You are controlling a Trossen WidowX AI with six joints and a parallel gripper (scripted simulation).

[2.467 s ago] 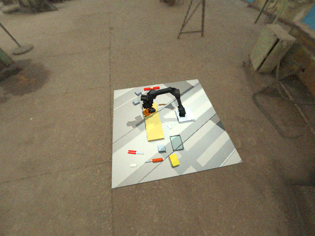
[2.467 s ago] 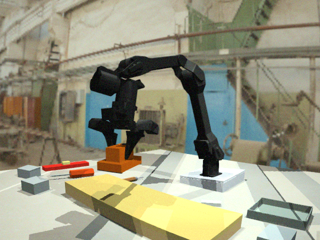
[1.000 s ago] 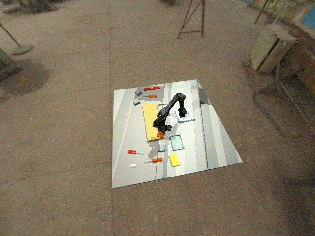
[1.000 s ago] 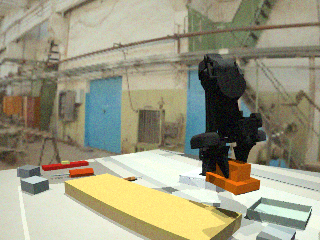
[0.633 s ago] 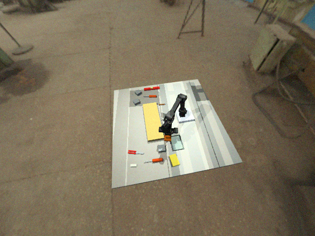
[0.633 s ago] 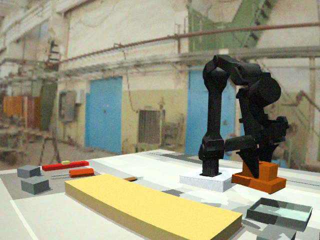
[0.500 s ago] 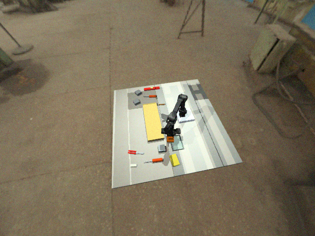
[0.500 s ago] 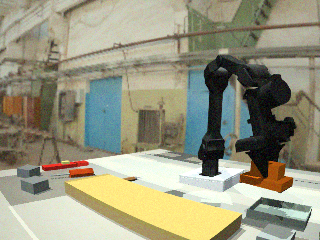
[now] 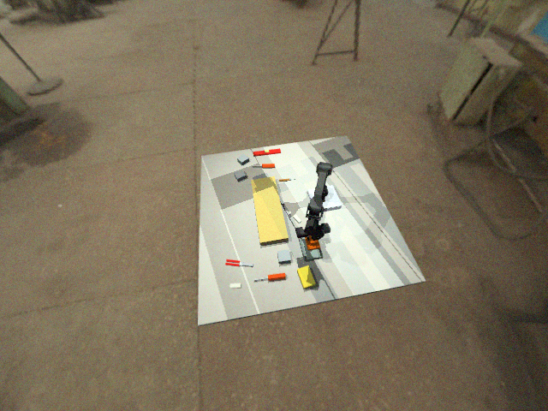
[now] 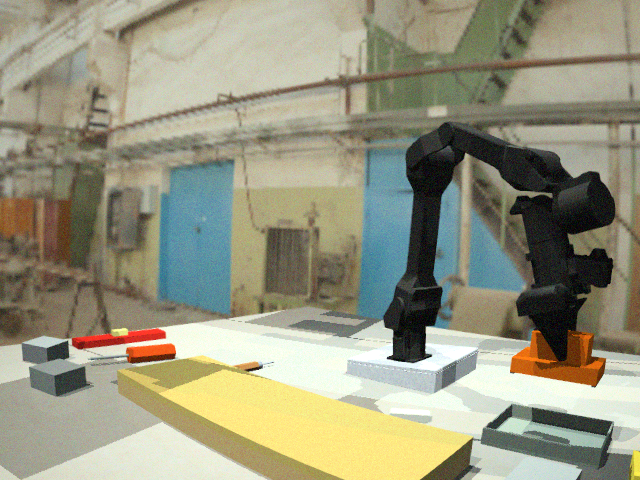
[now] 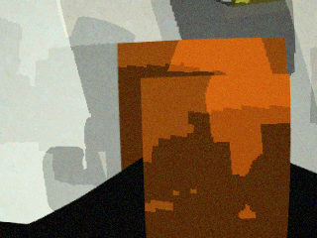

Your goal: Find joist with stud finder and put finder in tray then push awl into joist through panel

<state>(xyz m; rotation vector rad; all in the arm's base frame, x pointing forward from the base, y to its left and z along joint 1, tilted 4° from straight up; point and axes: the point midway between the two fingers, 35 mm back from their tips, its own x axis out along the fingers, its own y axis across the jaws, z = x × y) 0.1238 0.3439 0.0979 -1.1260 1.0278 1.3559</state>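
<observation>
The grey tray is 10 mm to the right of my gripper tip and 110 mm below it. Also, from my gripper tip: yellow block 50 mm ahead, 180 mm to the left, 110 mm below; then orange stud finder 20 mm to the right, 20 mm above; then awl 70 mm ahead, 570 mm to the right, 120 mm below.
</observation>
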